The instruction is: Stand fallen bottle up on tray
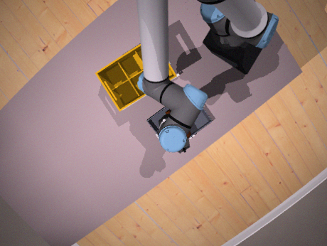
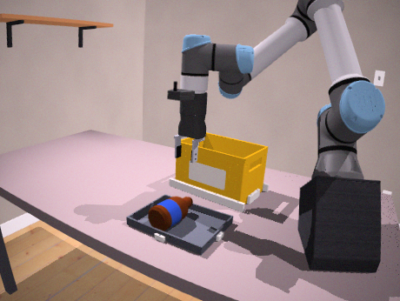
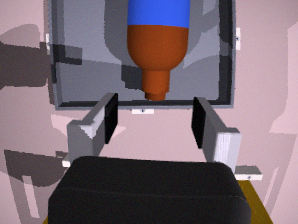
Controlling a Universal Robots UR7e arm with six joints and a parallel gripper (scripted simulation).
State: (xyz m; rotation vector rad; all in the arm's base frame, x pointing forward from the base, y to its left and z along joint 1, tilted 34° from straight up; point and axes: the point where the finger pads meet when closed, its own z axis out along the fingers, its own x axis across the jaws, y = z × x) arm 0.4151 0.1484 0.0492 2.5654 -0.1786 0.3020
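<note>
Right now the bottle is 160 mm below my hand, 50 mm to the left of it and 10 mm ahead of it. Also, from my hand: dark grey tray: 190 mm below, 50 mm to the left, 10 mm behind; then yellow crate: 240 mm to the right, 120 mm below, 30 mm behind.
</note>
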